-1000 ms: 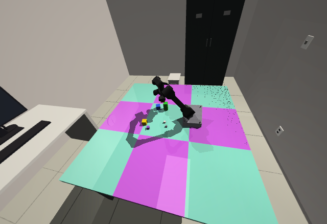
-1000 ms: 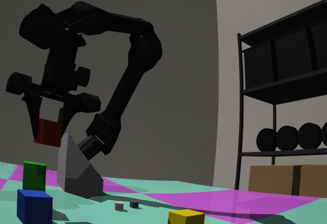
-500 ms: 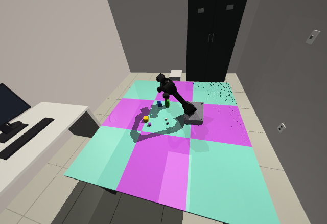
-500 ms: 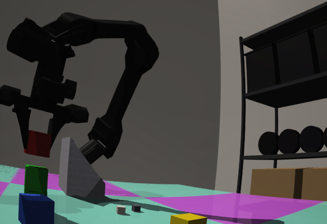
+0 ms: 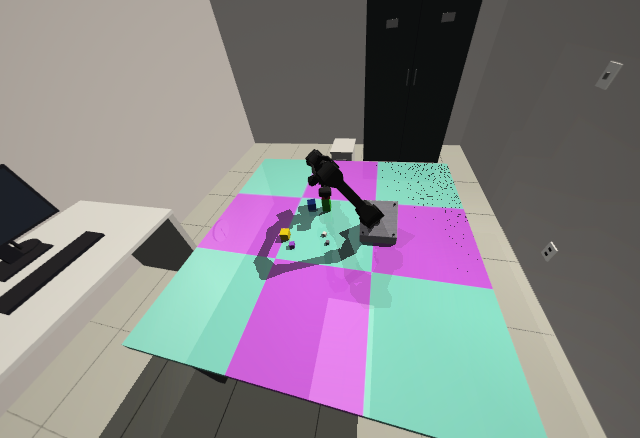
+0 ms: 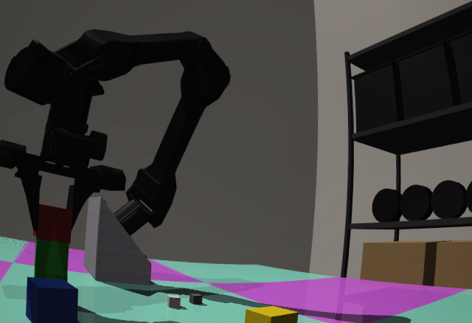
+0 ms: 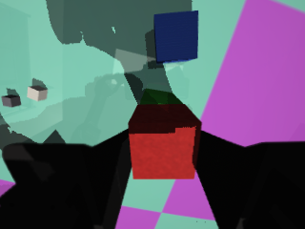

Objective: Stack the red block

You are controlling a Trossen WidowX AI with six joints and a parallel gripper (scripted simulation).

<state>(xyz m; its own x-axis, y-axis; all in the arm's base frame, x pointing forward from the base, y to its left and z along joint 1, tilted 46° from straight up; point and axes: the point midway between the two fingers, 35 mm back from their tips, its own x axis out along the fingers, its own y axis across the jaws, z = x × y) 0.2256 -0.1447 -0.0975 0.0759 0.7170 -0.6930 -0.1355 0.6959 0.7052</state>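
My gripper tip is now 10 mm below the red block. From my gripper tip the other things lie so: blue block: 90 mm ahead, 70 mm below, 10 mm to the right; then yellow block: 210 mm to the left, 190 mm ahead, 70 mm below; then purple block: 260 mm to the left, 150 mm ahead, 80 mm below.
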